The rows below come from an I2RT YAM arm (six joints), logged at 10 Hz.
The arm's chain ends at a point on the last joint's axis. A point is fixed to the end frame.
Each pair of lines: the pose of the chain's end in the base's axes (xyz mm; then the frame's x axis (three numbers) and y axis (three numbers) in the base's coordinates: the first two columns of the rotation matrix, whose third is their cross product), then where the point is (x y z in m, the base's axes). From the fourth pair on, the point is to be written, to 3 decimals.
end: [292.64, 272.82, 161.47, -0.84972, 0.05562, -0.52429, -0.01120, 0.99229, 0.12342]
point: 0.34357 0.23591 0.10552
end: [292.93, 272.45, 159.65, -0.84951, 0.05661, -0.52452, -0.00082, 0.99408, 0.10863]
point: 0.34344 0.23419 0.10423
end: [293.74, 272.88, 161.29, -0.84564, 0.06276, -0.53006, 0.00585, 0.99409, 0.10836]
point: 0.34432 0.23422 0.10621
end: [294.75, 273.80, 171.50, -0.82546, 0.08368, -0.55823, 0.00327, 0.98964, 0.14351]
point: 0.347 0.237 0.117
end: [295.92, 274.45, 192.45, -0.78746, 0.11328, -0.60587, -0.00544, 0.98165, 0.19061]
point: 0.352 0.240 0.140
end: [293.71, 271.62, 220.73, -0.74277, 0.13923, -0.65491, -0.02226, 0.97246, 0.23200]
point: 0.353 0.240 0.171
